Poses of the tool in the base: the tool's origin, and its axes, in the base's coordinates. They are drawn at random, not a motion.
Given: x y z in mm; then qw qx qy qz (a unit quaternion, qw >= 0).
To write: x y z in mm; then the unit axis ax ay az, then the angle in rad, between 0 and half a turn. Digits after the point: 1 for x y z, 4 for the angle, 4 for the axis.
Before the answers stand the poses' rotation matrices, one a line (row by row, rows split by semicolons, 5 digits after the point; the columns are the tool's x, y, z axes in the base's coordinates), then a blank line. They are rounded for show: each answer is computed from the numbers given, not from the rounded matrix.
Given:
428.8, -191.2, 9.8, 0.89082, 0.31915, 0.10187, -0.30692
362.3, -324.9, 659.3, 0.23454, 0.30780, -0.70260, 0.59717
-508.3, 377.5, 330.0, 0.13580, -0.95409, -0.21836, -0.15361
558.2, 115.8, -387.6, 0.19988, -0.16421, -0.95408, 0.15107
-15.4, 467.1, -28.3, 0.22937, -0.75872, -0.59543, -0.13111
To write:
0.79084 0.61185 -0.01441; -0.48180 0.60788 -0.63115; -0.37740 0.50608 0.77553
-0.70050 -0.71263 0.03804; -0.15240 0.09730 -0.98352; 0.69719 -0.69475 -0.17677
0.85745 0.45839 0.23381; 0.37495 -0.86776 0.32621; 0.35242 -0.19205 -0.91593
-0.86617 0.25295 -0.43101; 0.37373 0.90043 -0.22262; 0.33179 -0.35391 -0.87445
0.25654 0.96368 -0.07420; 0.84339 -0.18570 0.50419; 0.47210 -0.19192 -0.86040

428.8, -191.2, 9.8, 0.7024, 0.2242, -0.6755, 0.9433
362.3, -324.9, 659.3, 0.3166, -0.7228, 0.6143, 2.6681
-508.3, 377.5, 330.0, -0.9630, -0.2204, -0.1550, 2.8692
558.2, 115.8, -387.6, -0.1676, -0.9737, 0.1542, 2.7391
-15.4, 467.1, -28.3, -0.7795, -0.6117, -0.1347, 2.6787

